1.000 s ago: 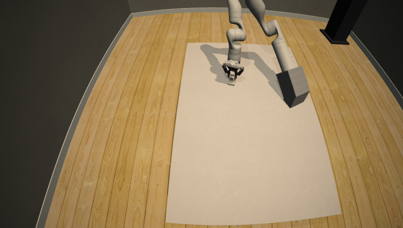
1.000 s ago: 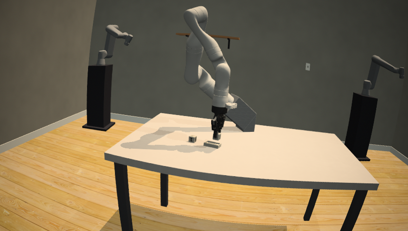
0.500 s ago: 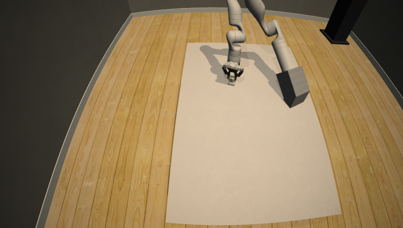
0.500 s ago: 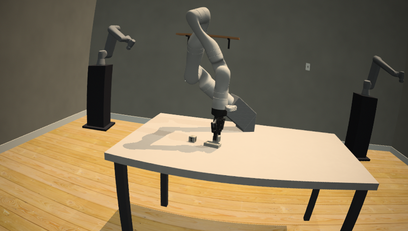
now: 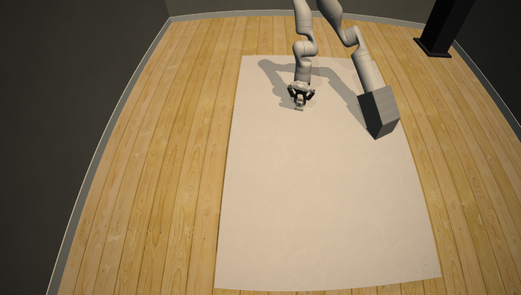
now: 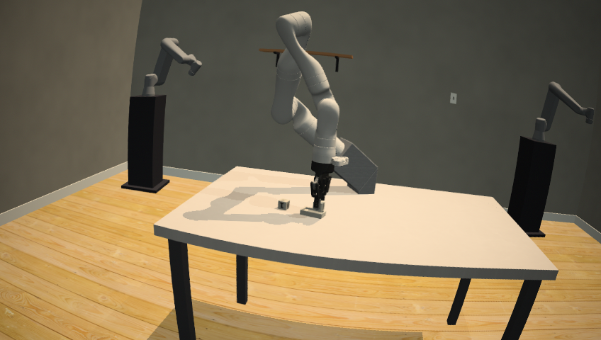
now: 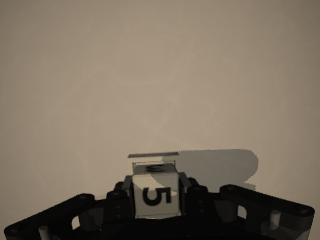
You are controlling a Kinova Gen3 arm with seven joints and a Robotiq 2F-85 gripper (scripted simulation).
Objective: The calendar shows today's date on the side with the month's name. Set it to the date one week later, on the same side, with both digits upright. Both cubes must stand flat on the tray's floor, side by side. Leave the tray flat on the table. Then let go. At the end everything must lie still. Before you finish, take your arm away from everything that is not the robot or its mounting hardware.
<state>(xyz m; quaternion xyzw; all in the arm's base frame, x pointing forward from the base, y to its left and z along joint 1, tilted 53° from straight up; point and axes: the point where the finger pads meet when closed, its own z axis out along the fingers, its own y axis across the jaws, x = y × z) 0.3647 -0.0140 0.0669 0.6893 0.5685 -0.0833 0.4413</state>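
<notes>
The white calendar tray lies 10 mm behind my hand, 20 mm to the right of it and 40 mm below it. Also, from my hand: white digit cube: 50 mm behind, 120 mm to the right, 30 mm below.
</notes>
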